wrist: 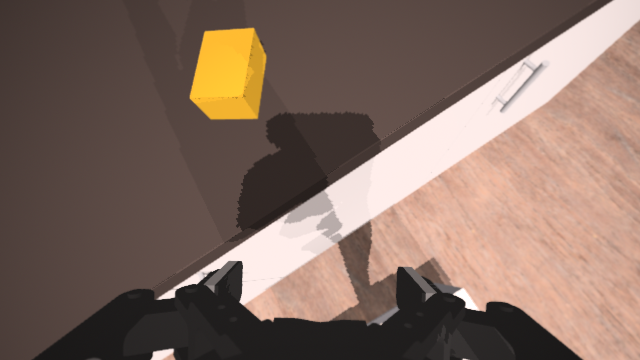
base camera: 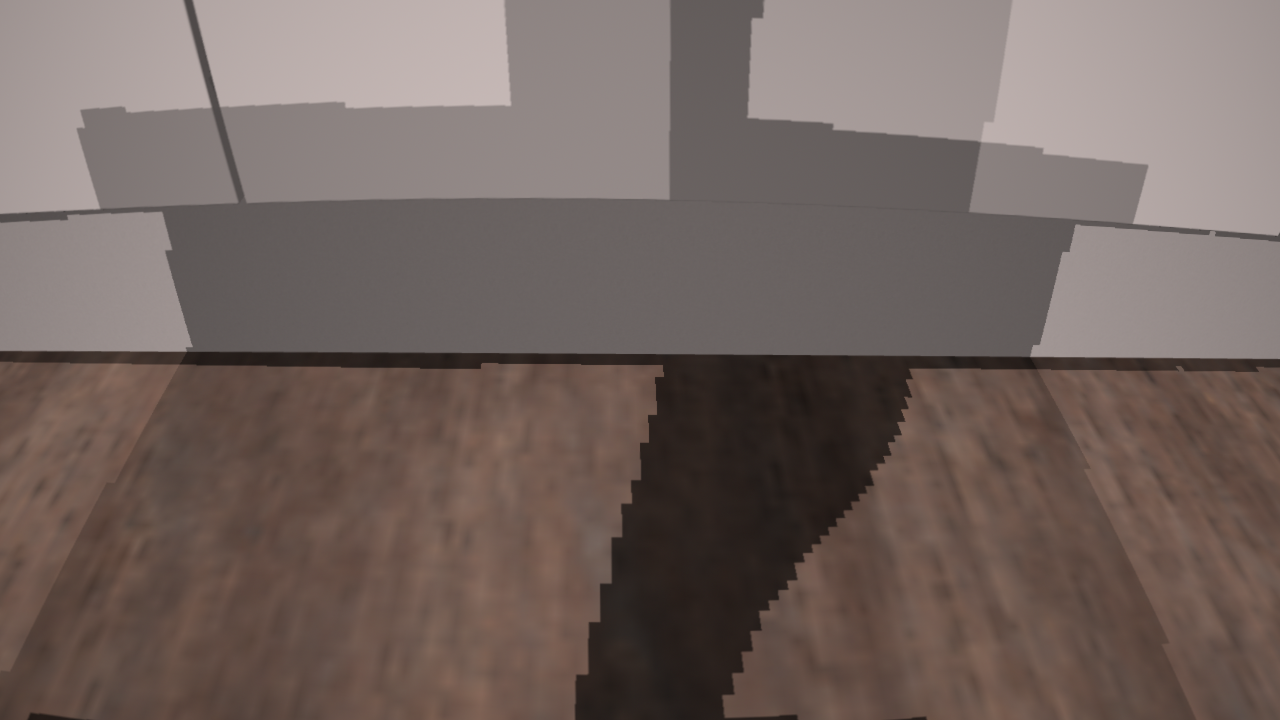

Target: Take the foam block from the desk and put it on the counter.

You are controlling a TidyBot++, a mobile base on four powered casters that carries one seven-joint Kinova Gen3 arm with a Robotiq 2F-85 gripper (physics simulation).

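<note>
I can see my gripper (wrist: 319,280). There is a yellow foam block (wrist: 228,82) too, though in the base camera view the block is out of frame. A counter (base camera: 870,185) is in sight, and the wrist view gives me the counter (wrist: 122,182) as well.
</note>
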